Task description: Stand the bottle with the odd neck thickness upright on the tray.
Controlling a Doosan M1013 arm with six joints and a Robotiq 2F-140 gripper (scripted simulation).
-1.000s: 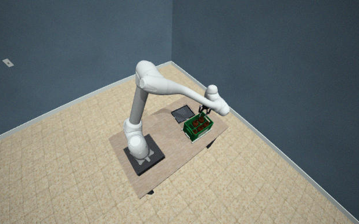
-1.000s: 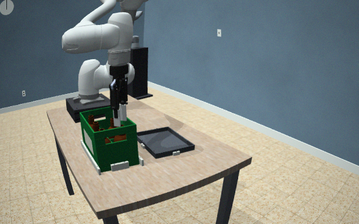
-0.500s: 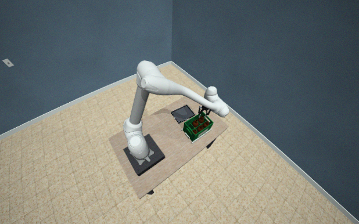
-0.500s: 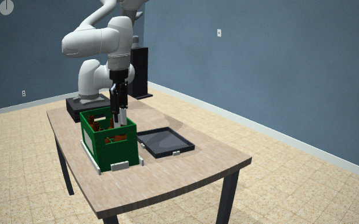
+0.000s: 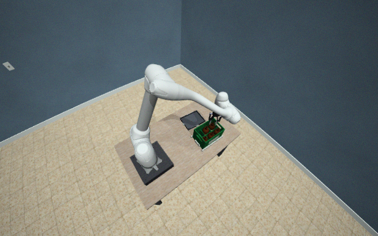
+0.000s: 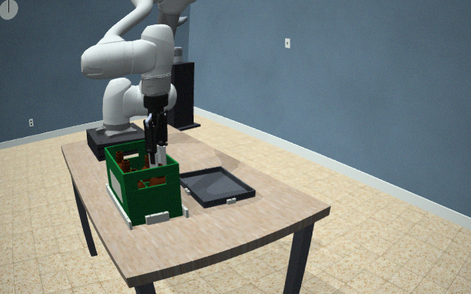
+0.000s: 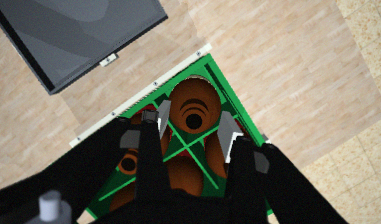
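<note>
The brown bottle is 9 cm below my hand. Also, from my hand: dark tray (4 cm behind, 25 cm to the left, 16 cm below); green crate (9 cm behind, 3 cm to the right, 9 cm below).
</note>
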